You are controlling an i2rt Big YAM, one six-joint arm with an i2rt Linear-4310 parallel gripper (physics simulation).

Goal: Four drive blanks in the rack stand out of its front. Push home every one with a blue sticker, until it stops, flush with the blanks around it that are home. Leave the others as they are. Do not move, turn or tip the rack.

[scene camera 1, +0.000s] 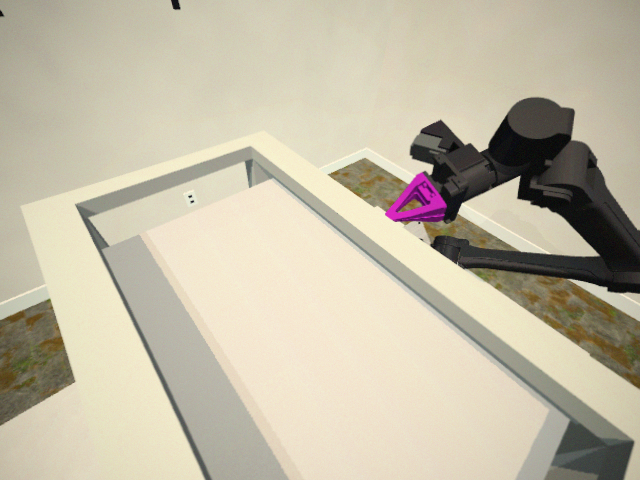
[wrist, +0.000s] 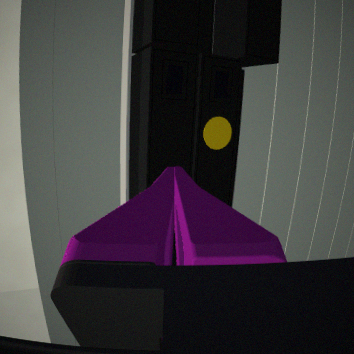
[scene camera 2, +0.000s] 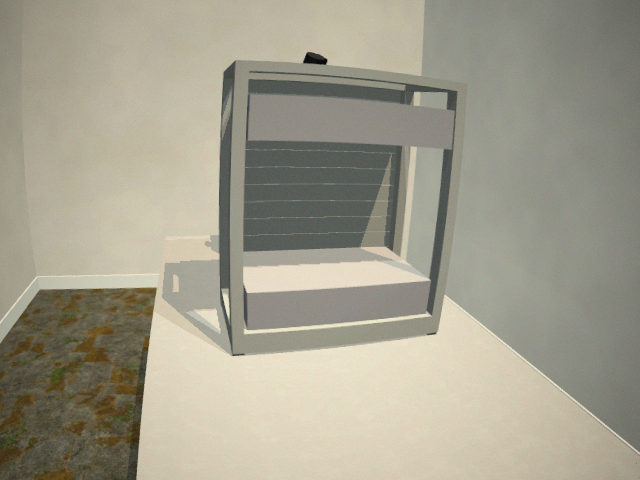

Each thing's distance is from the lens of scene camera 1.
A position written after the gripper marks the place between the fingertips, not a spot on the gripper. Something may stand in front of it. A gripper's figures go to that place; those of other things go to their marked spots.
gripper (scene camera 1: 386, 218): 0.44 m
rack (scene camera 1: 292, 323): 0.31 m
